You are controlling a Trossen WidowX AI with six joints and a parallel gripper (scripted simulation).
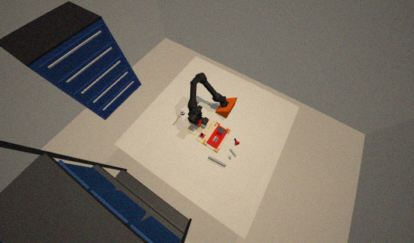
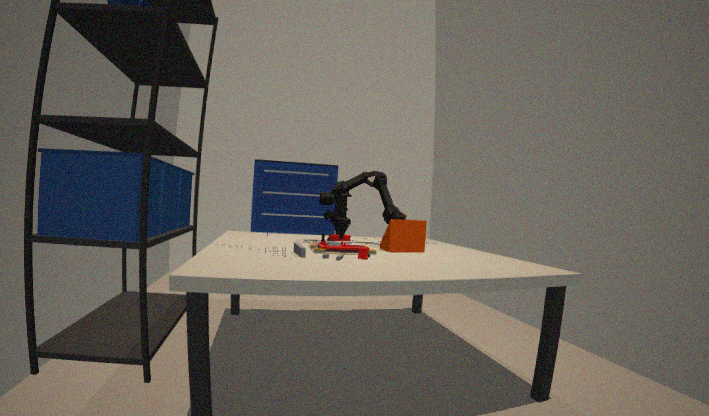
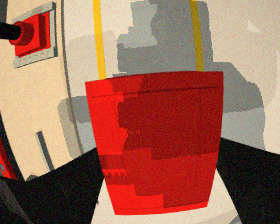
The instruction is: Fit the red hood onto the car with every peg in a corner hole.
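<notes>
Right now the grey engine block is 23 cm to the left of my gripper tip, 8 cm ahead of it and 1 cm below it. The rest, counted from my gripper tip: red hood: 1 cm above; wrench-like tool: 20 cm to the right, 8 cm ahead, 3 cm below.
</notes>
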